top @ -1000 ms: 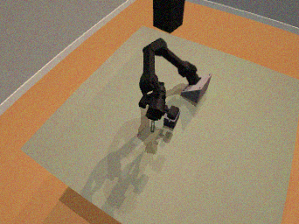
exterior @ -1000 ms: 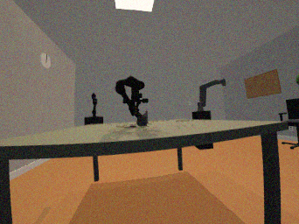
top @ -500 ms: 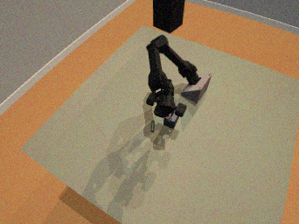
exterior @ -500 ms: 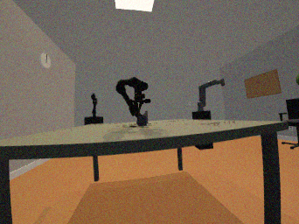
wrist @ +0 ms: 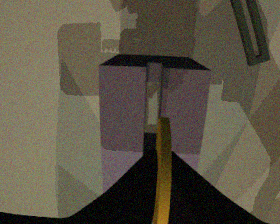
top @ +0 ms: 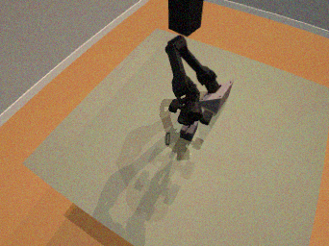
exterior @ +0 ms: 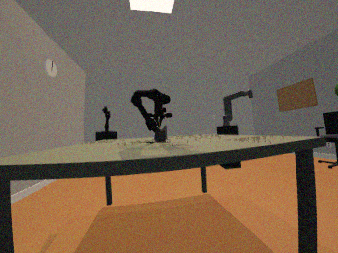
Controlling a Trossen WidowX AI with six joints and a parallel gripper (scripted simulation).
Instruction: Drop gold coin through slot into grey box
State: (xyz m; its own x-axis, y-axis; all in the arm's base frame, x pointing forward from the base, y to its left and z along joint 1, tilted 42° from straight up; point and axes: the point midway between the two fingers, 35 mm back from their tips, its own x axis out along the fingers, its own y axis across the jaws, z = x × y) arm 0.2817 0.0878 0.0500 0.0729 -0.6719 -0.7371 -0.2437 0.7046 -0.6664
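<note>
The gold coin is 10 mm above my gripper tip.
</note>
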